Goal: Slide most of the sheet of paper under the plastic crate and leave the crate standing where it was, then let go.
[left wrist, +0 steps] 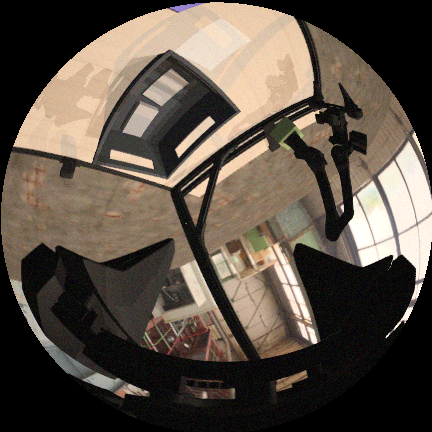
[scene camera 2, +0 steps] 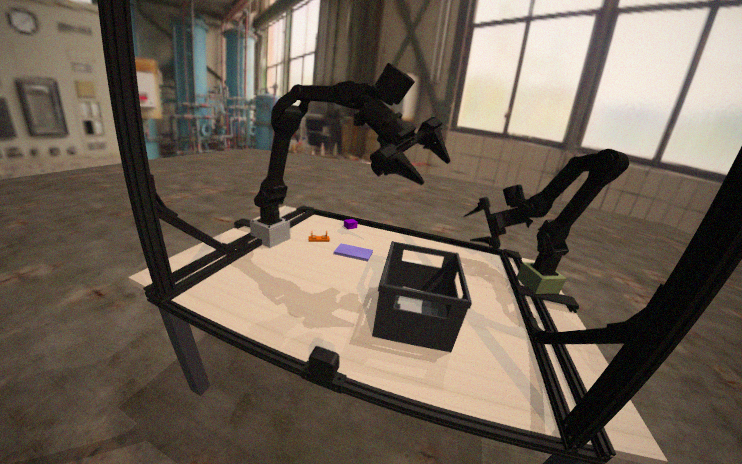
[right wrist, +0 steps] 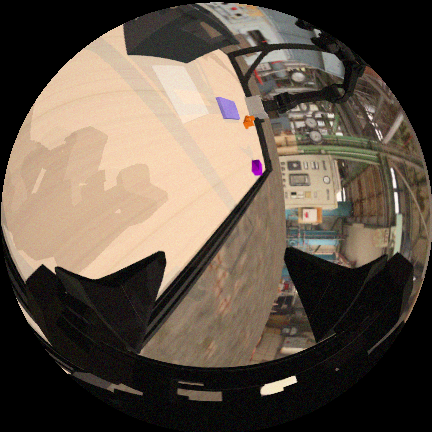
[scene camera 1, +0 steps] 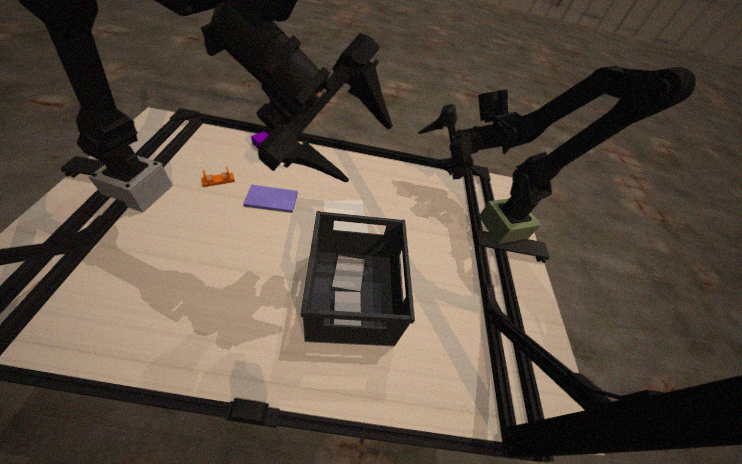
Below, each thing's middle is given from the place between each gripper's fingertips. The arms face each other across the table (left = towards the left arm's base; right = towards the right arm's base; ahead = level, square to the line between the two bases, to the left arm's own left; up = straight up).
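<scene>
Sheet of paper (scene camera 1: pixel 353 207), measured from my left hand: 180 mm ahead, 10 mm to the left, 340 mm below. The black plastic crate (scene camera 1: pixel 385 315) is 270 mm below that same left hand, 30 mm behind it and 20 mm to the right of it.
Relative to my right hand, the black plastic crate sits 40 cm behind, 16 cm to the left and 4 cm below. For the sheet of paper, the offsets from my right hand are 20 cm behind, 19 cm to the left and 11 cm below.
</scene>
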